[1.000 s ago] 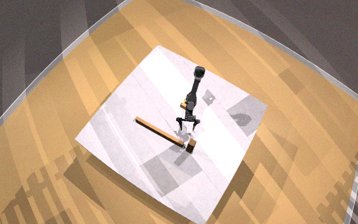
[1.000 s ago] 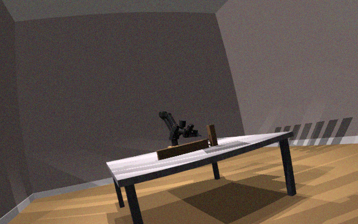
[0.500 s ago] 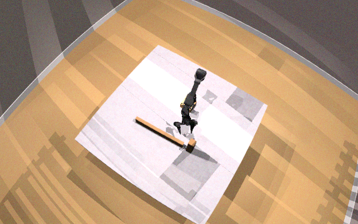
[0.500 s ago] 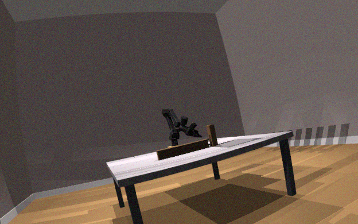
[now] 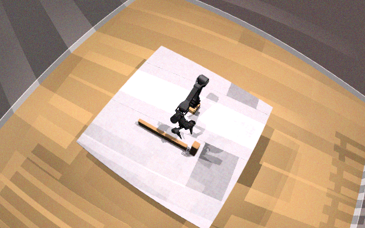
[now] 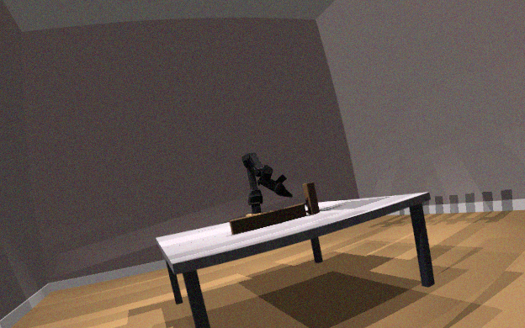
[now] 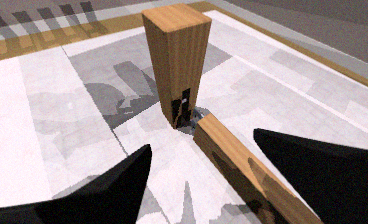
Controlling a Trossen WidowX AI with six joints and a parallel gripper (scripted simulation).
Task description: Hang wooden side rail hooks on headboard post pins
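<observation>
The headboard post lies 30 mm ahead of my gripper tip, 100 mm to the left of it and 40 mm below it.
</observation>
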